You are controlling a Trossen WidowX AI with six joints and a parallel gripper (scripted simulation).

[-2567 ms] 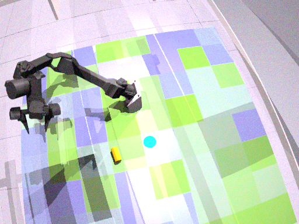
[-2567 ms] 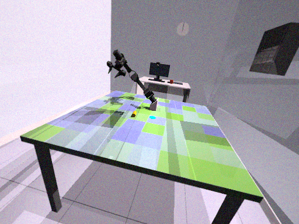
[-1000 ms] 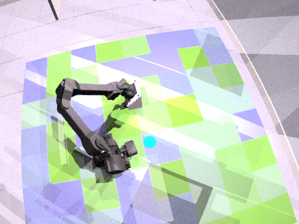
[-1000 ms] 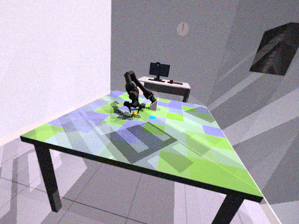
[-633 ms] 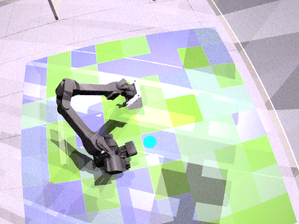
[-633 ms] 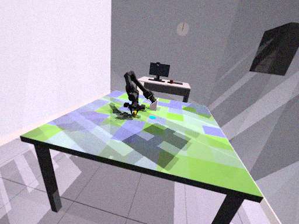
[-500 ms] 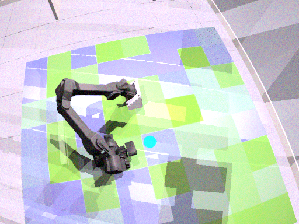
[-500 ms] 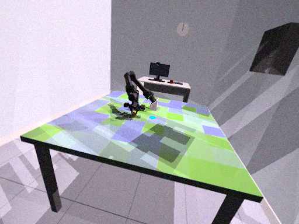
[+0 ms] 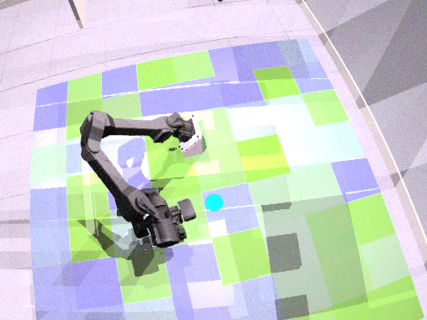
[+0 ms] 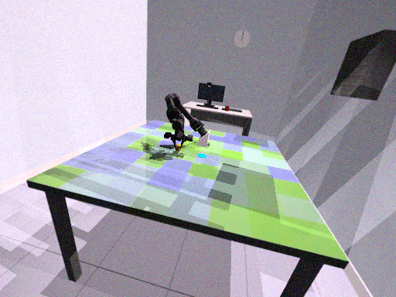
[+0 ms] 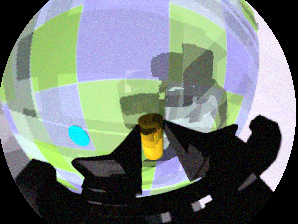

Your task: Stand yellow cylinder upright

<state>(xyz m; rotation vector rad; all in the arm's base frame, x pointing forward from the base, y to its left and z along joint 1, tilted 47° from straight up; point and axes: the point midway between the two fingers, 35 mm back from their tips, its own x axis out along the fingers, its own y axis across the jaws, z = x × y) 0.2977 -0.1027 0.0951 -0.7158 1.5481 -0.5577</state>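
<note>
The cyan circle is 16 cm to the left of my gripper tip, 5 cm behind it and 4 cm below it. The rest, counted from my gripper tip: yellow cylinder: 2 cm behind.
</note>
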